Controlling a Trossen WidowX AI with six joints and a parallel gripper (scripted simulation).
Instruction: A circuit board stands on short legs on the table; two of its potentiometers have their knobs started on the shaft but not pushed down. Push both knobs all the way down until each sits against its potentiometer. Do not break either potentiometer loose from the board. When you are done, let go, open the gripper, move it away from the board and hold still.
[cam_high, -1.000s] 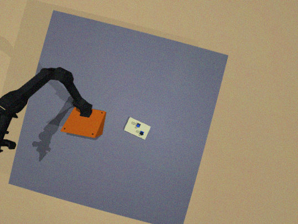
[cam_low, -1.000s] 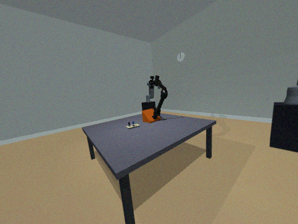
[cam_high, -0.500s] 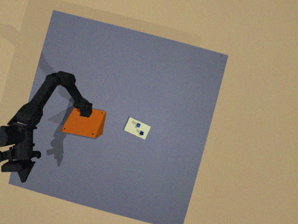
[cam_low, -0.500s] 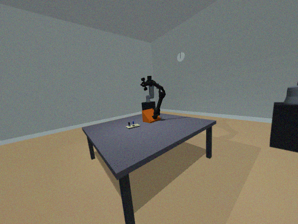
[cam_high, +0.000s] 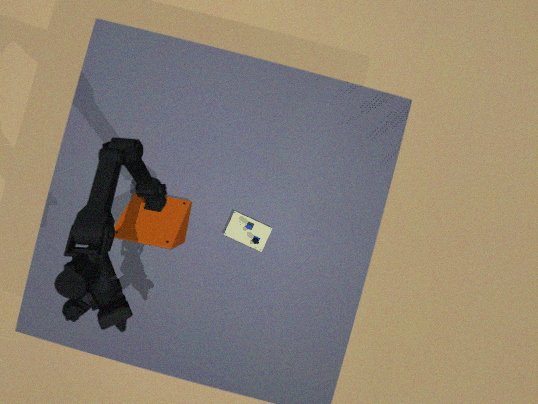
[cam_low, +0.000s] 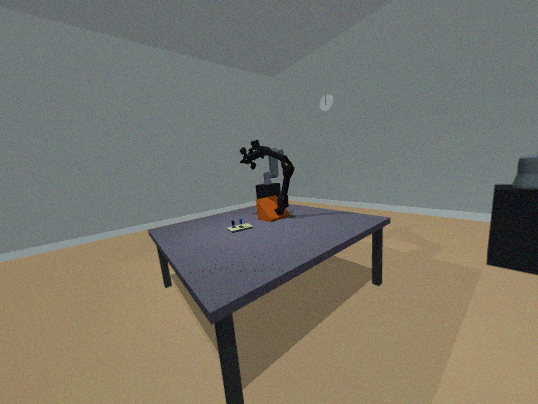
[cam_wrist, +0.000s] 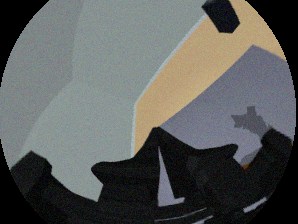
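My gripper tip is now 41 cm above the blue knob, 26 cm to the right of it and 23 cm short of it. Also, from my gripper tip: black knob: 42 cm below, 26 cm ahead, 21 cm to the left.
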